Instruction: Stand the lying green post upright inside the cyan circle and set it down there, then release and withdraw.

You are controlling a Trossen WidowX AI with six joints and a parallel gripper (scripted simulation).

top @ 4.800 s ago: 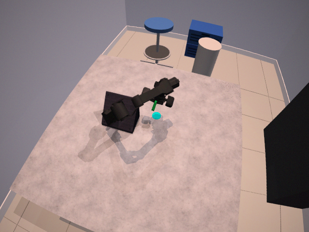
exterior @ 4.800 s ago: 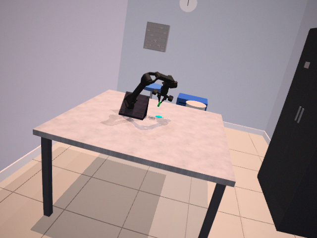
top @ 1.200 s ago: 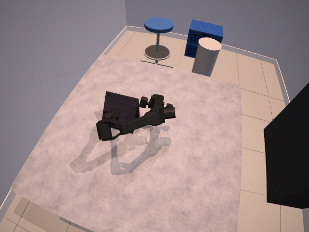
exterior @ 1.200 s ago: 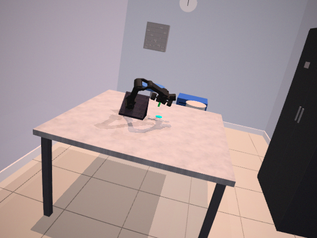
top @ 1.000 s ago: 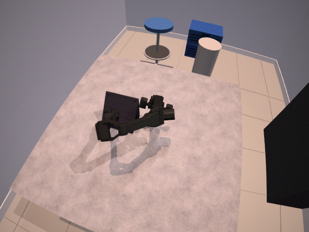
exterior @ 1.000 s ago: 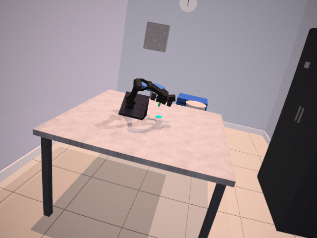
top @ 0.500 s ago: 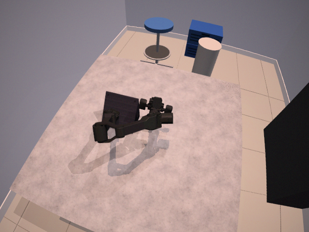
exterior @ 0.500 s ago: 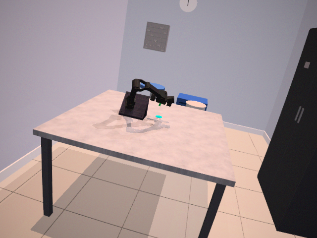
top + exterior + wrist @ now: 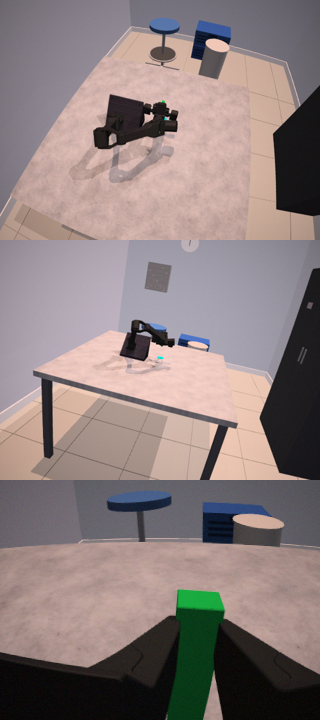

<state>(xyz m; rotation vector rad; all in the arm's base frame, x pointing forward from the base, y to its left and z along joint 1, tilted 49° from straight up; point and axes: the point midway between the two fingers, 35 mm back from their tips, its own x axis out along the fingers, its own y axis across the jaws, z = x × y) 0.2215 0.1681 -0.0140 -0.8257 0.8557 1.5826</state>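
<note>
Now: gripper tip 160 mm above the cyan circle and 10 mm to the left of it. From my gripper tip the other things lie so: green post (20 mm below).
</note>
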